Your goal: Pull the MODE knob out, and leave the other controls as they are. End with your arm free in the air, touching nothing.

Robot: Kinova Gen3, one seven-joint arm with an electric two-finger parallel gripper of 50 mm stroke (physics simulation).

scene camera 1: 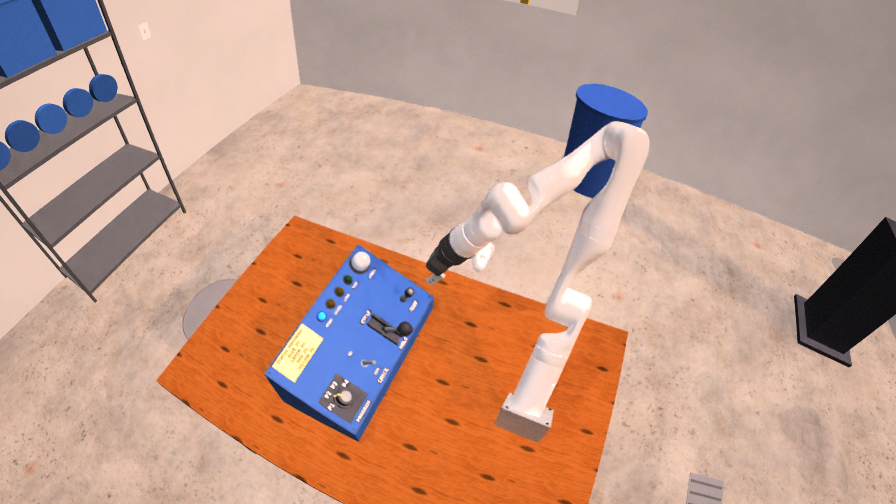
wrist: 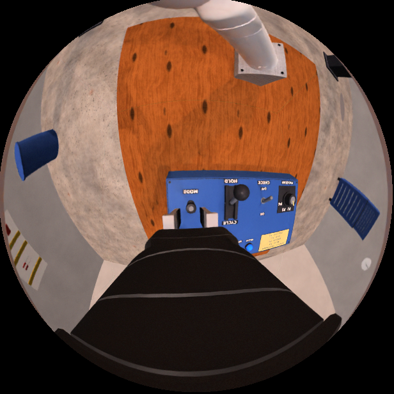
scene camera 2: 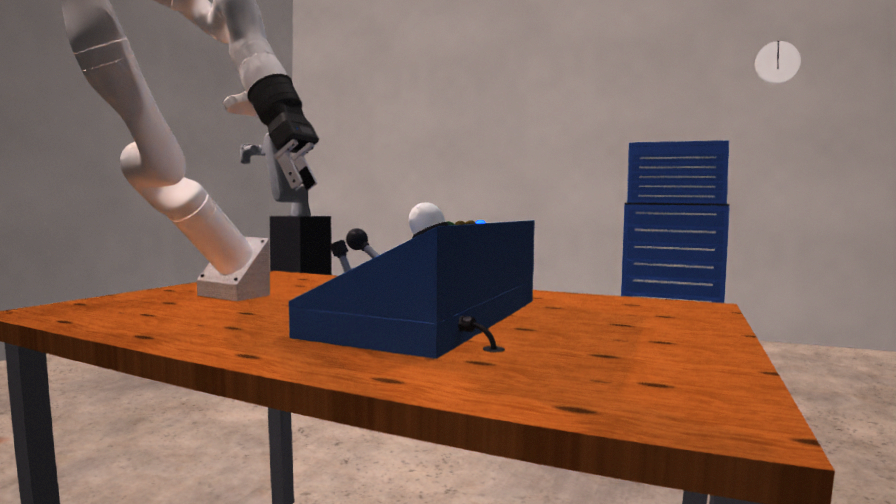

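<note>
The blue console [scene camera 1: 385, 275] [scene camera 2: 375, 300] [wrist: 212, 187] stands on the table. The dark MODE knob [scene camera 1: 409, 292] [scene camera 2: 338, 248] [wrist: 191, 207] sits on a grey stem that stands out from the sloped face. My gripper [scene camera 1: 434, 278] [scene camera 2: 301, 178] [wrist: 189, 214] is open and empty, in the air above the knob and apart from it; in the wrist view the knob shows between and beyond the fingers. The black ball lever [scene camera 1: 404, 329] [scene camera 2: 357, 238] [wrist: 242, 192] is at the HOLD end of its slot. The CHECK toggle [scene camera 1: 368, 362] [wrist: 267, 200] and PROGRAM dial [scene camera 1: 344, 397] [wrist: 290, 201] are apart from my gripper.
A blue lamp [scene camera 1: 321, 316] [scene camera 2: 479, 221] [wrist: 249, 247] is lit in the console's lamp row. A white dome [scene camera 1: 360, 261] [scene camera 2: 426, 218] rises at the console's upper corner. A blue barrel [scene camera 1: 610, 103] [wrist: 37, 154] stands on the floor beyond the table.
</note>
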